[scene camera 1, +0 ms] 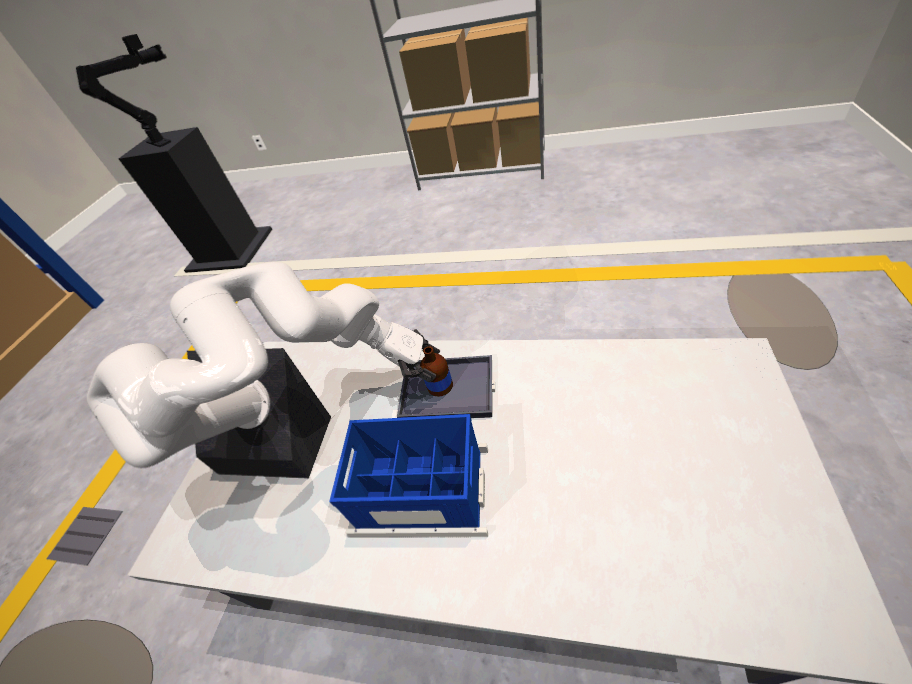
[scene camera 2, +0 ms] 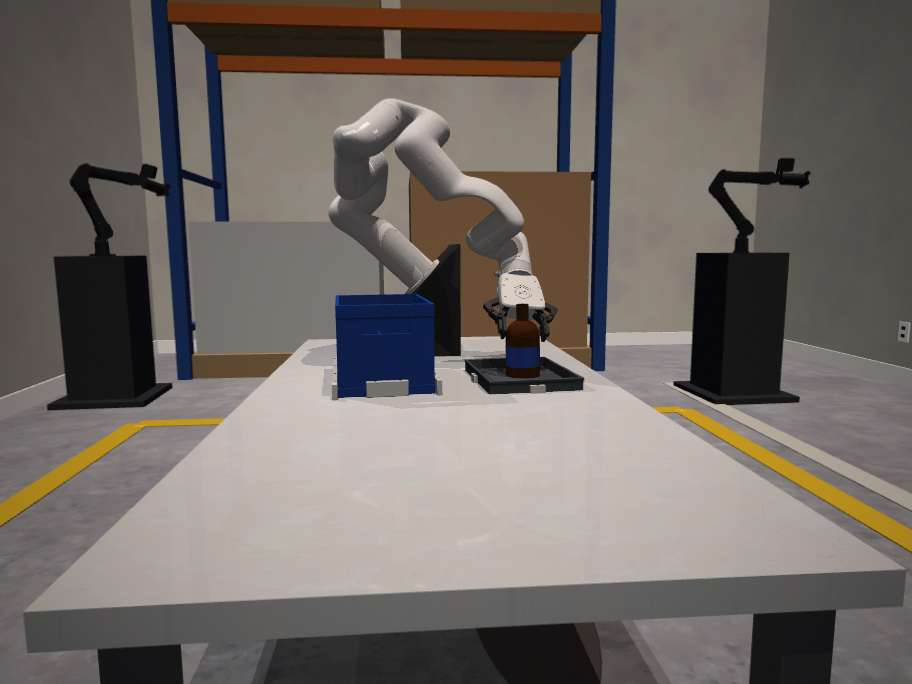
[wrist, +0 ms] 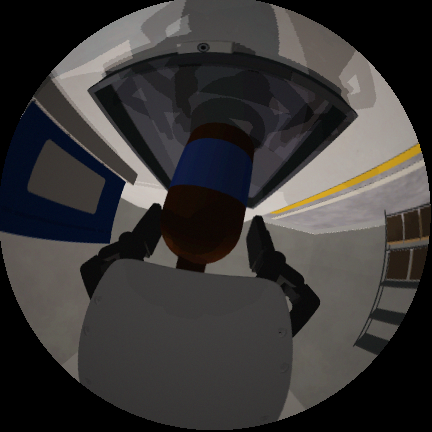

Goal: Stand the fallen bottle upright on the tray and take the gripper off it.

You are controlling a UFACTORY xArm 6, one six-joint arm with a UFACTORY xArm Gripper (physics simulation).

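Frame: origin at the arm's base, x left, y up, z ahead, level; metres.
Seen in the pictures: gripper, fingertip midpoint: (scene camera 1: pixel 435 366) (scene camera 2: pixel 524 337) (wrist: pixel 205 221); arm's base at its link origin: (scene camera 1: pixel 247 402) (scene camera 2: pixel 424 278).
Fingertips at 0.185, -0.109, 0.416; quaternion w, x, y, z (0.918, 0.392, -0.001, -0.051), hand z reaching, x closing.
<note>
Pixels of each thing's middle, then the offset from my fingertips to it, as dx, dy, dz. Level surfaces: height alone.
- brown bottle at the middle of its body: (wrist: pixel 202 213) (scene camera 2: pixel 522 339) (scene camera 1: pixel 434 368) -0.003, -0.006, -0.003
- dark tray at the middle of its body: (wrist: pixel 208 159) (scene camera 2: pixel 519 373) (scene camera 1: pixel 446 387) -0.014, -0.077, +0.018
- blue crate at the middle of its body: (scene camera 2: pixel 381 340) (scene camera 1: pixel 413 474) (wrist: pixel 55 180) -0.306, -0.002, -0.007
- white table at its surface level: dy -0.089
The brown bottle (scene camera 1: pixel 439 376) (scene camera 2: pixel 522 356) (wrist: pixel 212 165) with a blue band stands upright on the dark tray (scene camera 1: pixel 472 382) (scene camera 2: pixel 565 382) (wrist: pixel 147 97); its base appears to rest on the tray floor. My gripper (scene camera 1: pixel 429 362) (scene camera 2: pixel 523 336) (wrist: pixel 205 221) is open, tilted, with one finger on each side of the bottle's upper body. In the wrist view a gap shows between the bottle and the right finger, while the left finger is very close to the bottle's side. The wrist view hides the upper neck behind the gripper's body.
A blue crate (scene camera 1: pixel 408 513) (scene camera 2: pixel 384 353) (wrist: pixel 112 215) with compartments stands beside the tray on the white table (scene camera 1: pixel 626 478) (scene camera 2: pixel 456 500). Low pale stops sit along the crate's and tray's edges. The black arm base (scene camera 1: pixel 294 412) stands behind them, near the table's end.
</note>
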